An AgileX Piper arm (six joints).
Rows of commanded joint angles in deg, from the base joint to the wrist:
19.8 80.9 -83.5 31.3 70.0 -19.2
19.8 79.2 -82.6 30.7 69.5 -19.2
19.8 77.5 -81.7 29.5 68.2 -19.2
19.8 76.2 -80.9 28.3 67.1 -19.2
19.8 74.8 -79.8 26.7 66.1 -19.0
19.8 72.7 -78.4 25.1 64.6 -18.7
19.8 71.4 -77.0 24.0 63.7 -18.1
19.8 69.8 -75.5 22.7 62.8 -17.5
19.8 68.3 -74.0 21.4 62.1 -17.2
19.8 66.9 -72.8 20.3 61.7 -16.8
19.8 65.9 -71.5 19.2 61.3 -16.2
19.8 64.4 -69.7 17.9 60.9 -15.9
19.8 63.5 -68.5 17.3 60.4 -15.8
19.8 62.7 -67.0 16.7 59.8 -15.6
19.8 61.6 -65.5 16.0 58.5 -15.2
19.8 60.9 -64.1 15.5 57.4 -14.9
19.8 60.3 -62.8 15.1 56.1 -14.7
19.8 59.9 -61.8 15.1 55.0 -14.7
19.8 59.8 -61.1 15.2 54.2 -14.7
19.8 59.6 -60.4 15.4 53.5 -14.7
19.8 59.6 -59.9 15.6 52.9 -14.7
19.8 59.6 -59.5 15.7 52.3 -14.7
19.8 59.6 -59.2 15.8 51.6 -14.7
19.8 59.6 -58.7 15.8 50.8 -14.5
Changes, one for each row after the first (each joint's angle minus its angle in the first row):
0.0 -1.7 0.9 -0.6 -0.5 0.0
0.0 -3.4 1.8 -1.8 -1.8 0.0
0.0 -4.7 2.6 -3.0 -2.9 0.0
0.0 -6.1 3.7 -4.6 -3.9 0.2
0.0 -8.2 5.1 -6.2 -5.4 0.5
0.0 -9.5 6.5 -7.3 -6.3 1.1
0.0 -11.1 8.0 -8.6 -7.2 1.7
0.0 -12.6 9.5 -9.9 -7.9 2.0
0.0 -14.0 10.7 -11.0 -8.3 2.4
0.0 -15.0 12.0 -12.1 -8.7 3.0
0.0 -16.5 13.8 -13.4 -9.1 3.3
0.0 -17.4 15.0 -14.0 -9.6 3.4
0.0 -18.2 16.5 -14.6 -10.2 3.6
0.0 -19.3 18.0 -15.3 -11.5 4.0
0.0 -20.0 19.4 -15.8 -12.6 4.3
0.0 -20.6 20.7 -16.2 -13.9 4.5
0.0 -21.0 21.7 -16.2 -15.0 4.5
0.0 -21.1 22.4 -16.1 -15.8 4.5
0.0 -21.3 23.1 -15.9 -16.5 4.5
0.0 -21.3 23.6 -15.7 -17.1 4.5
0.0 -21.3 24.0 -15.6 -17.7 4.5
0.0 -21.3 24.3 -15.5 -18.4 4.5
0.0 -21.3 24.8 -15.5 -19.2 4.7

